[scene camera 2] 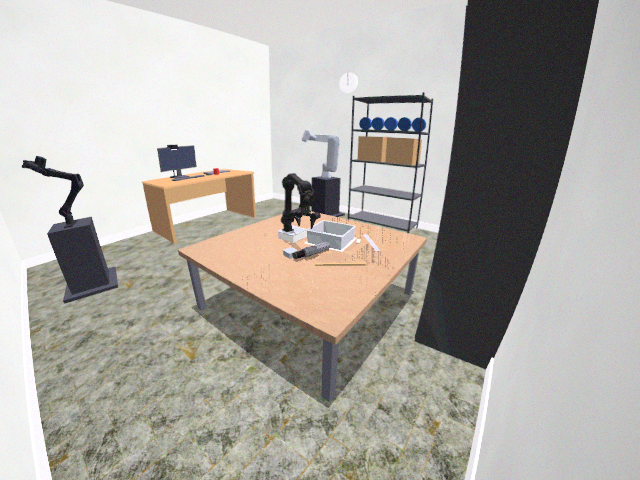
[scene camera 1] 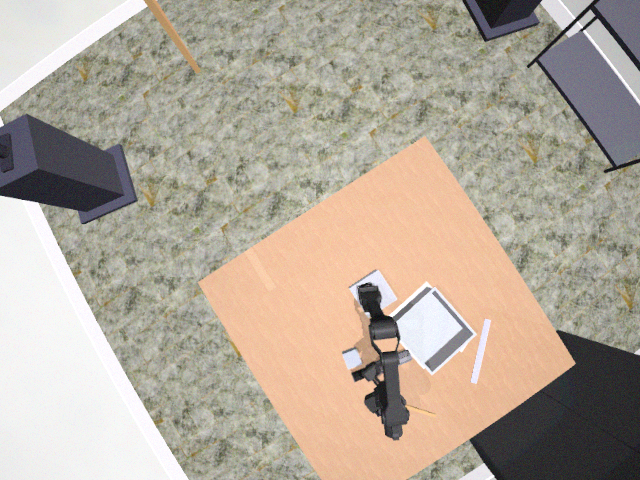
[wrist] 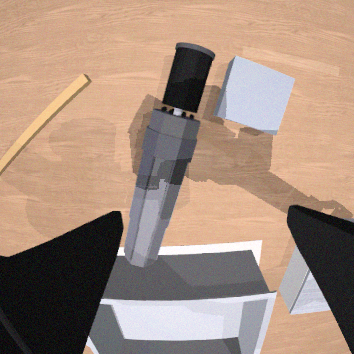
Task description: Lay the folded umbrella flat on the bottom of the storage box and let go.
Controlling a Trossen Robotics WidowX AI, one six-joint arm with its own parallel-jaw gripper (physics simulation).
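Places are measured from the arm's base along level axes (x left, y back, z up), in metres.
Pixels of known places: gripper, fingertip midpoint: [scene camera 2: 305,227] [scene camera 1: 379,377] [wrist: 206,217]; arm's base at its link origin: [scene camera 2: 287,230] [scene camera 1: 366,290].
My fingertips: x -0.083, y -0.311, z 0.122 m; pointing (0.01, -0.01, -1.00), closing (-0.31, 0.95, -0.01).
Observation:
For each thing: its middle in the pictures, then the offset to it from my fingertips.
- folded umbrella at the middle of its body: [wrist: 162,168] [scene camera 1: 381,366] [scene camera 2: 312,250] dx +0.028, dy -0.031, dz -0.150 m
- small pale blue block at the middle of its body: [wrist: 251,96] [scene camera 1: 351,357] [scene camera 2: 290,252] dx -0.084, dy +0.047, dz -0.161 m
- thin wooden stick at the middle of its body: [wrist: 17,146] [scene camera 1: 404,405] [scene camera 2: 340,264] dx +0.061, dy -0.250, dz -0.173 m
- white strip at the middle of its body: [scene camera 1: 480,351] [scene camera 2: 371,242] dx +0.481, dy -0.151, dz -0.178 m
The folded umbrella [scene camera 1: 404,357] [scene camera 2: 315,250] [wrist: 160,185], grey with a black handle, lies on the table beside the storage box. Its grey end reaches over the white edge at the foot of the box in the wrist view; whether it touches the wall I cannot tell. The open-topped, light grey storage box [scene camera 1: 448,353] [scene camera 2: 323,238] [wrist: 220,275] stands upright. My gripper [scene camera 2: 305,222] [wrist: 206,217] is open and empty, above the table. In the wrist view the umbrella's grey end and part of the box show between and beyond the fingers. In scene camera 1 the arm hides part of the umbrella.
A small pale blue block [scene camera 1: 352,358] [scene camera 2: 289,252] [wrist: 257,95] lies beside the umbrella handle. A thin wooden stick [scene camera 1: 421,410] [scene camera 2: 340,264] [wrist: 45,122] lies on the umbrella's other side. A white strip [scene camera 1: 481,351] [scene camera 2: 370,242] lies beyond the box. The arm stands on a white base [scene camera 1: 385,294] [scene camera 2: 292,235].

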